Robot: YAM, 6 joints.
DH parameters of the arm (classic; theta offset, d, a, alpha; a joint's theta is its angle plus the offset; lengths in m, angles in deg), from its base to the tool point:
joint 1: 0 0.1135 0.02 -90
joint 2: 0 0 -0.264 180
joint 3: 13.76 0 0.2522 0
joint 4: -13.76 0 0.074 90
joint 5: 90 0 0 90
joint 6: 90 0.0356 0 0
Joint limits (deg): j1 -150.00..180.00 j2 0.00..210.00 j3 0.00..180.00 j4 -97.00..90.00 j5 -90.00..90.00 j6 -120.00..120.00
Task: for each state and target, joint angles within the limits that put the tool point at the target. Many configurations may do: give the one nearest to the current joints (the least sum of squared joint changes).
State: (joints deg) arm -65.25 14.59 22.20 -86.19 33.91 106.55
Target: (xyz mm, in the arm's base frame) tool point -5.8 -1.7 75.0
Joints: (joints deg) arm -65.89 13.49 1.50 -86.54 9.68 106.55
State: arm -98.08 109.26 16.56 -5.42 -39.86 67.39
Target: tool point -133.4 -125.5 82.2
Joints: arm -143.38 84.60 20.17 -10.35 -36.43 67.39
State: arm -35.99 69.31 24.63 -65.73 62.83 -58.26
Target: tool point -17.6 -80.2 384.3
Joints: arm -77.88 38.17 63.58 -63.14 73.02 -58.26
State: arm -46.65 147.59 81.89 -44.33 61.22 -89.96
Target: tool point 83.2 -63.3 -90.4
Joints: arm -21.73 169.66 46.46 -48.75 51.84 -89.96
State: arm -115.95 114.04 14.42 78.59 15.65 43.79
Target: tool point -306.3 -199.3 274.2
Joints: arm -145.31 101.10 50.16 80.99 17.09 43.79
